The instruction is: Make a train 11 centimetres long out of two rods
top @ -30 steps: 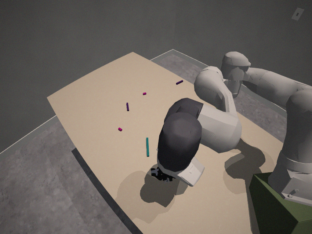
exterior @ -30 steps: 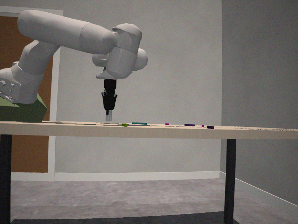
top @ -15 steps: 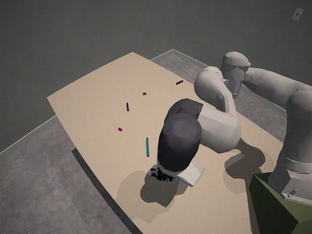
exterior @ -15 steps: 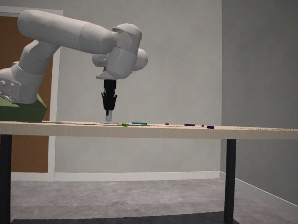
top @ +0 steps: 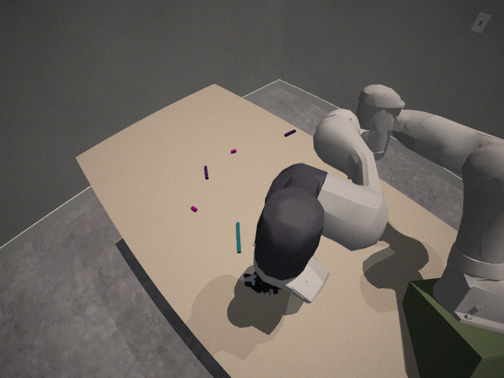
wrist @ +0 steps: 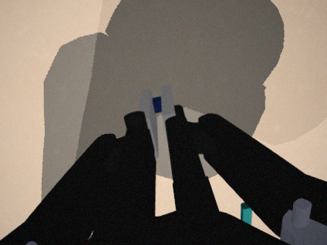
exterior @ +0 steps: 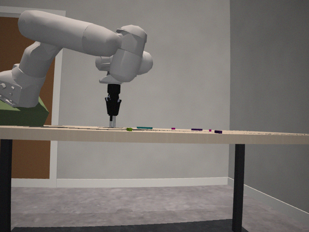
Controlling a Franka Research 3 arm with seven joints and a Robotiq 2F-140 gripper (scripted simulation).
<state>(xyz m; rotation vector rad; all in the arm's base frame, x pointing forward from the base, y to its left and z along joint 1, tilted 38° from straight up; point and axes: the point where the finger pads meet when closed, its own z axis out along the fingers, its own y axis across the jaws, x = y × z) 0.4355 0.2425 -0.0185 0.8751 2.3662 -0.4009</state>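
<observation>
Right now my hand is 3 cm above the blue rod. Round my hand: lime rod (2 cm behind, 55 cm to the right, 3 cm below); then turquoise rod (17 cm ahead, 9 cm to the right, 3 cm below).
</observation>
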